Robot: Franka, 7 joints.
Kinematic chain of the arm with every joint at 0, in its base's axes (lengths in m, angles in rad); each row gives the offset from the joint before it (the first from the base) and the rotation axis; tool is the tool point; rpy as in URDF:
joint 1: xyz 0 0 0.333 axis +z
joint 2: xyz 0 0 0 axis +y
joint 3: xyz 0 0 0.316 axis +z
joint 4: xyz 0.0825 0 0 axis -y
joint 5: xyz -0.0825 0 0.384 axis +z
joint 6: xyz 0 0 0 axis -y
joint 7: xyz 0.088 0 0 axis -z
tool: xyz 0 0 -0.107 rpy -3.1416 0 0
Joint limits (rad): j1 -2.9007..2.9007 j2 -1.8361..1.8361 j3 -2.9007..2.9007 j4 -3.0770..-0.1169 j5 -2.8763..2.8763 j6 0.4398..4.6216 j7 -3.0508..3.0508
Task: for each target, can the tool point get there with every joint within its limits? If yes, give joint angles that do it. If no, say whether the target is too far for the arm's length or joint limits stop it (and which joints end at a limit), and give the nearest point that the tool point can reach.
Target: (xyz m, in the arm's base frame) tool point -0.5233 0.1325 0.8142
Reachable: yes | joints -0.6179 -1.3140 -0.3517 -0.7201 -0.5233 1.1395 1.6105
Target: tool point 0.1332 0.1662 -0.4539
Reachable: no: joint limits stop it (at a limit: joint 2) | nearest point 0.1400 0.1747 -0.3574 | short by 0.097 m
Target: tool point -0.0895 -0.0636 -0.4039
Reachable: no: joint limits stop it (at a limit: joint 2) | nearest point -0.1057 -0.0751 -0.3381 | short by 0.069 m
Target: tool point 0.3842 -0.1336 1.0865
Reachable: yes | joints -0.8642 0.6208 2.2563 -0.5162 0.6984 2.5870 -0.2601
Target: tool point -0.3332 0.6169 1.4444
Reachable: no: too far | nearest point -0.2175 0.4027 1.0586 | short by 0.456 m
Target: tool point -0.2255 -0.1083 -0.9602
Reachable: no: too far | nearest point -0.2413 -0.1159 -0.3605 | short by 0.600 m
